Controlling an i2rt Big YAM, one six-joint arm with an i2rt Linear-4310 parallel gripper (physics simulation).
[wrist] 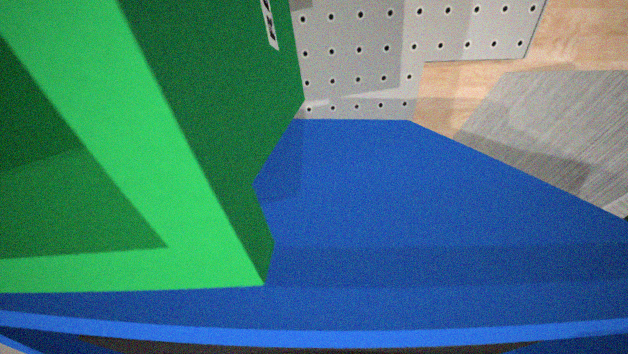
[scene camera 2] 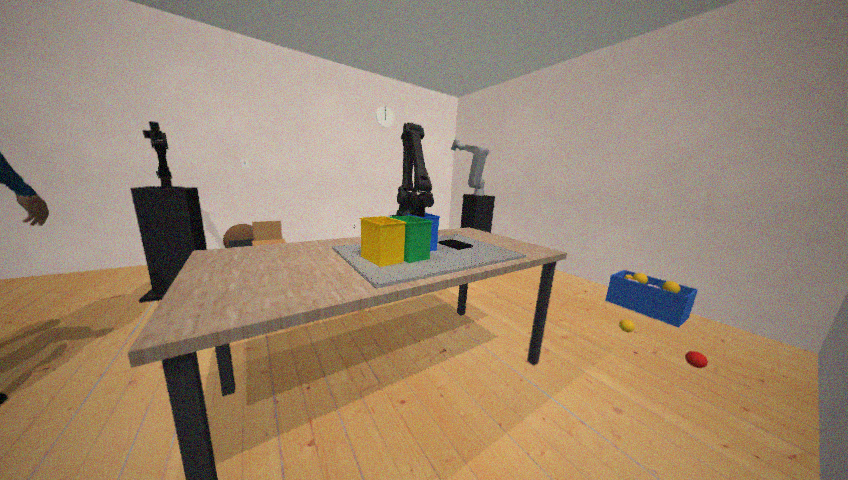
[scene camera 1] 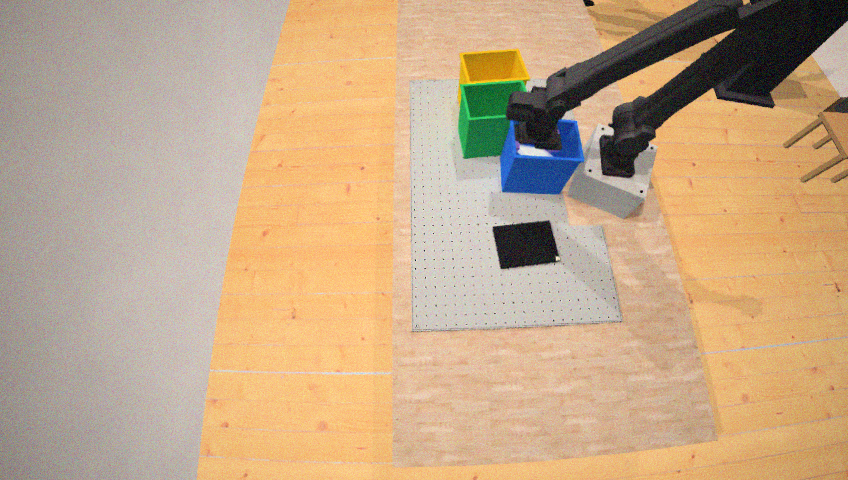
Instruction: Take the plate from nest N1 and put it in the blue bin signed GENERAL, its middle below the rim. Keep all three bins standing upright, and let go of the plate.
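Frame: origin at the arm's base, x ahead, y left, z up, level; millimetres.
Seen in the pictures: gripper, between the fingertips: [wrist: 313, 177] [scene camera 1: 528, 152]; arm's base, origin of its link: [scene camera 1: 615, 157].
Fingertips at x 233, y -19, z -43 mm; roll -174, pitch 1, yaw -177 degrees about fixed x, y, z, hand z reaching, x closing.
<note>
Pixels of each thing's middle, then the offset from my fingertips to it. "spot": a spot on its surface instead. Level surfaces: height alone.
- blue bin, middle of its body: [wrist: 335, 219] [scene camera 1: 537, 158] [scene camera 2: 419, 231] dy +30, dx -19, dz +14 mm
- white plate, middle of its body: [scene camera 1: 534, 153] dy +34, dx -5, dz +40 mm
- green bin, middle of its body: [wrist: 96, 16] [scene camera 1: 491, 121] [scene camera 2: 409, 237] dy -88, dx +109, dz +13 mm
- yellow bin, middle of its body: [scene camera 1: 489, 88] [scene camera 2: 382, 239] dy -221, dx +117, dz +13 mm
- black square pad, a spot on its surface: [scene camera 1: 526, 244] spot: dy +257, dx -6, dz -65 mm
- perforated board, height of its surface: dz -77 mm
The blue bin [scene camera 1: 534, 177] [scene camera 2: 435, 233] [wrist: 370, 175] stands upright on the perforated board, beside the green bin. Its sign does not show. My gripper [scene camera 1: 537, 149] reaches down into the blue bin, its fingers mostly hidden by the bin walls, with bits of purple finger showing. It is shut on the white plate [scene camera 1: 533, 151], of which a strip shows inside the bin opening in scene camera 1. The rest of the plate and its depth are hidden. In the wrist view the blue near wall and rim cover the plate and the fingertips. I cannot make out nest N1's label.
The green bin [scene camera 1: 484, 135] [scene camera 2: 417, 240] [wrist: 215, 145] and yellow bin [scene camera 1: 493, 65] [scene camera 2: 382, 240] stand upright in a row beyond the blue bin. A black square pad [scene camera 1: 526, 244] [scene camera 2: 455, 244] lies on the perforated board [scene camera 1: 452, 297]. A grey block [scene camera 1: 612, 196] [wrist: 555, 125] stands close beside the blue bin.
</note>
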